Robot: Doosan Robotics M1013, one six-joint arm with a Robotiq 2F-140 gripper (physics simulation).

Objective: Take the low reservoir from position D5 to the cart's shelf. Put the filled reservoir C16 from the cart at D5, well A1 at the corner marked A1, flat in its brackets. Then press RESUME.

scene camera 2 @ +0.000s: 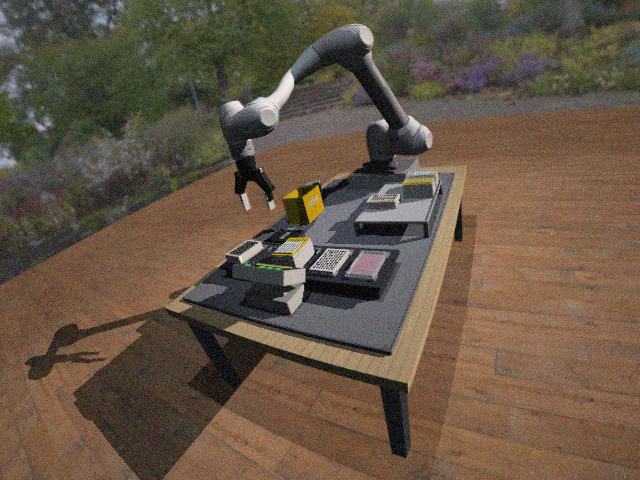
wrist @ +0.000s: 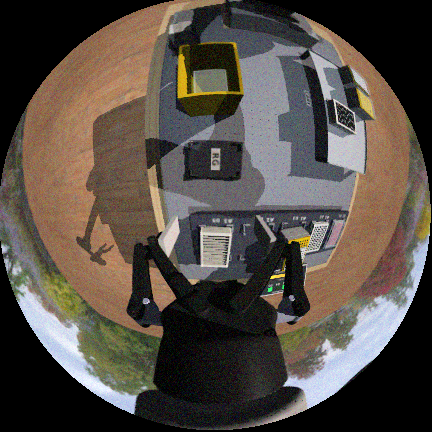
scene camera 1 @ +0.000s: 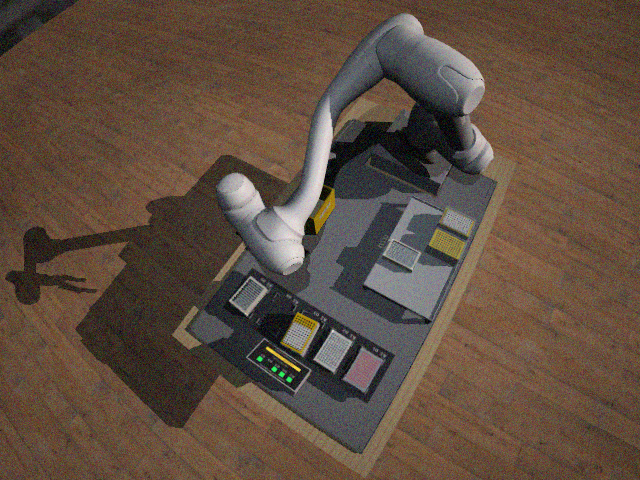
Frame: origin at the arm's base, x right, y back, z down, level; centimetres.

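Seen in the pictures: gripper, fingertip midpoint: (scene camera 2: 259,209) (wrist: 216,223); arm's base, link origin: (scene camera 2: 384,166) (scene camera 1: 420,144).
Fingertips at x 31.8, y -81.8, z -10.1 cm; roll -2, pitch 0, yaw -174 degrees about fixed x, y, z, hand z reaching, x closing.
Offsets run from my fingertips to a thing's top centre. "spot": to the spot under its first point.
The low reservoir @(dx +1.8, dy -14.4, dz +9.3 cm) (scene camera 1: 248,296) (scene camera 2: 244,251) (wrist: 215,247), white with a ribbed inside, sits at D5, at the deck's left end. On the grey cart @(dx -50.5, dy +30.5, dz +11.5 cm) (scene camera 1: 413,294) (scene camera 2: 372,217) (wrist: 345,156) a white-rimmed reservoir @(dx -43.4, dy +25.6, dz +8.9 cm) (scene camera 1: 401,254) (scene camera 2: 383,200) (wrist: 344,116) lies flat; its label and fill cannot be read. My gripper (scene camera 2: 258,202) (wrist: 216,223) is open and empty, well above the deck; its fingertips appear either side of the D5 reservoir in the wrist view. The arm hides it in scene camera 1. The control panel @(spot: dx -22.7, dy -30.5, dz +6.2 cm) (scene camera 1: 280,365) (scene camera 2: 268,274) shows green lights and a yellow bar; RESUME is unreadable.
A yellow bin @(dx -2.0, dy +30.6, dz +4.6 cm) (scene camera 1: 324,210) (scene camera 2: 305,205) (wrist: 210,103) and a black box marked RG @(dx -0.9, dy +9.8, dz +16.7 cm) (wrist: 213,160) stand behind the deck. D3 holds a yellow-and-white rack @(dx -22.9, dy -18.0, dz +5.9 cm) (scene camera 1: 300,333) (scene camera 2: 293,250); D2 a white plate @(dx -35.6, dy -17.7, dz +11.6 cm) (scene camera 1: 333,351); D1 a pink plate @(dx -47.9, dy -18.8, dz +11.6 cm) (scene camera 1: 364,369). Two boxes @(dx -57.6, dy +35.4, dz +5.0 cm) (scene camera 1: 447,244) @(dx -58.3, dy +46.2, dz +5.0 cm) (scene camera 1: 457,222) stand on the cart.
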